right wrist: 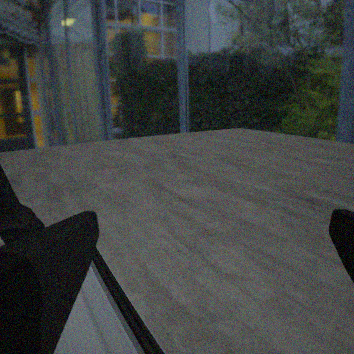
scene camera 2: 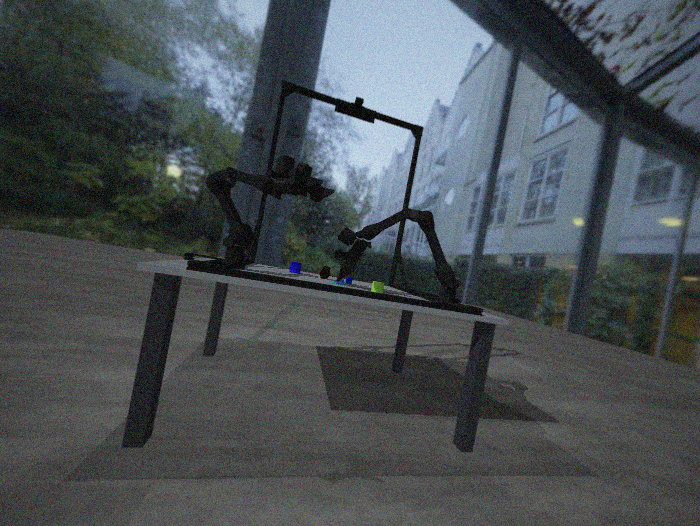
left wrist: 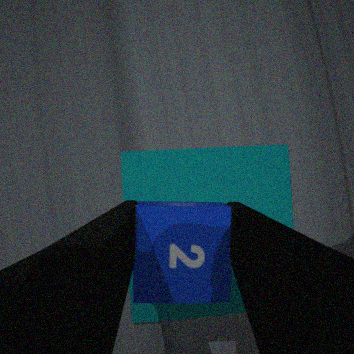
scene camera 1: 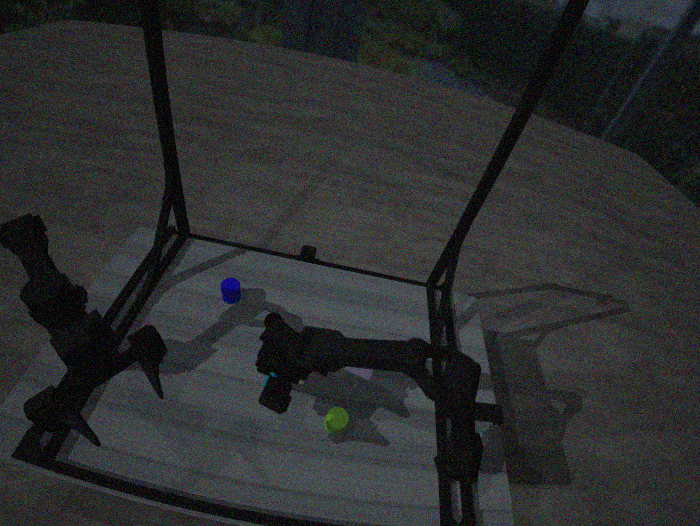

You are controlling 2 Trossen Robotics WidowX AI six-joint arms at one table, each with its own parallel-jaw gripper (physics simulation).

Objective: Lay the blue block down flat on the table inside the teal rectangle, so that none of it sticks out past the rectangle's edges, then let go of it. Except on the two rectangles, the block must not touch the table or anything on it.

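Frame: origin at the left arm's base, x ahead, y left, z up, level; centimetres.
Seen in the pictures: left gripper, fingertip midpoint: (scene camera 2: 337,280) (left wrist: 181,212) (scene camera 1: 274,378); right gripper, fingertip midpoint: (right wrist: 214,222) (scene camera 2: 328,186) (scene camera 1: 131,420); left arm's base, link origin: (scene camera 2: 446,300) (scene camera 1: 452,466); right arm's base, link origin: (scene camera 2: 233,262).
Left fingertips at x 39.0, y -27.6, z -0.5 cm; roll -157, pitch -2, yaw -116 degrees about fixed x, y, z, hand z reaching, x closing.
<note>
Pixels of each thing's top centre, then the offset from my left fingertips to it. "pt": a spot on its surface instead.
- blue block, top centre: (left wrist: 183,255) dx -1.1, dy +0.6, dz +1.0 cm
- teal rectangle, surface spot: (left wrist: 205,172) pt dx +0.9, dy -1.6, dz -1.3 cm
- dark blue cylinder, top centre: (scene camera 1: 230,284) (scene camera 2: 296,262) dx +11.2, dy -27.0, dz +4.0 cm
- yellow-green cylinder, top centre: (scene camera 1: 337,417) (scene camera 2: 378,282) dx -13.5, dy +12.2, dz +3.0 cm
- pink rectangle, surface spot: (scene camera 1: 360,372) pt dx -22.6, dy -0.2, dz -1.3 cm
- dark brown object, top centre: (scene camera 1: 273,316) (scene camera 2: 325,268) dx -0.6, dy -16.0, dz +3.6 cm
- small blue object, top centre: (scene camera 2: 349,277) dx -11.0, dy -8.7, dz +1.7 cm
The blue block (left wrist: 182,280), marked with a 2, is held between my left gripper's fingertips (left wrist: 182,204) (scene camera 2: 339,279). In the left wrist view it appears over the teal rectangle (left wrist: 205,172) (scene camera 1: 267,380), close to that view's left side of the rectangle, with teal showing beyond and below it. In scene camera 2 the fingertips are low, close to the table; whether the block touches the rectangle cannot be told. In scene camera 1 the left arm hides the block and most of the rectangle. My right gripper (scene camera 1: 129,420) (scene camera 2: 330,193) (right wrist: 214,222) is open and empty, high above the table.
A dark blue cylinder (scene camera 1: 230,290) (scene camera 2: 295,267) stands farther back. A yellow-green cylinder (scene camera 1: 336,419) (scene camera 2: 377,287) stands nearer the front. A pink rectangle (scene camera 1: 360,372) shows partly beneath the left arm. A dark brown object (scene camera 2: 325,272) and a small blue object (scene camera 2: 348,280) are near the left gripper.
</note>
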